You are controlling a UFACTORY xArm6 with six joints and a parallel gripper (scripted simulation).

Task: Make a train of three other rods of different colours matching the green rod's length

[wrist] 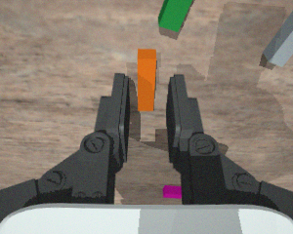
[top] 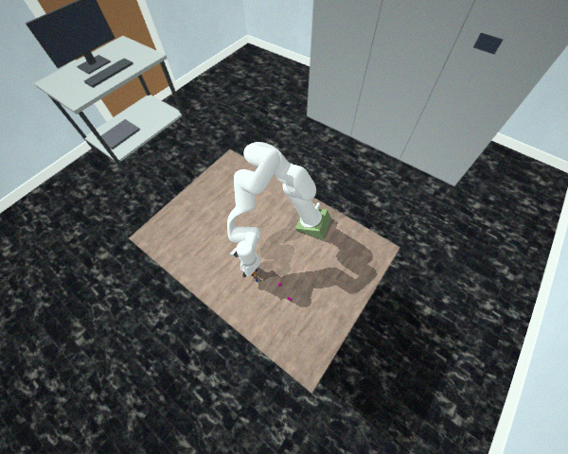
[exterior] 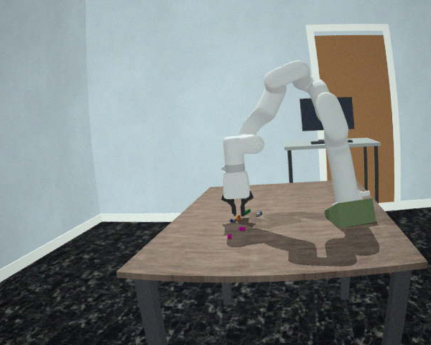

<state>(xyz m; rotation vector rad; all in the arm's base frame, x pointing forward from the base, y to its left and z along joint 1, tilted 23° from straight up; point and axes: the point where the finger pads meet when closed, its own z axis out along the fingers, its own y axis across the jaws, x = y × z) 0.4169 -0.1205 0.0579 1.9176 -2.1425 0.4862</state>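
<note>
Right now the orange rod is 30 mm below my hand. The rest, counted from my hand: green rod (70 mm to the right, 30 mm below, 30 mm behind); then grey rod (80 mm behind, 30 mm below, 20 mm to the right).
</note>
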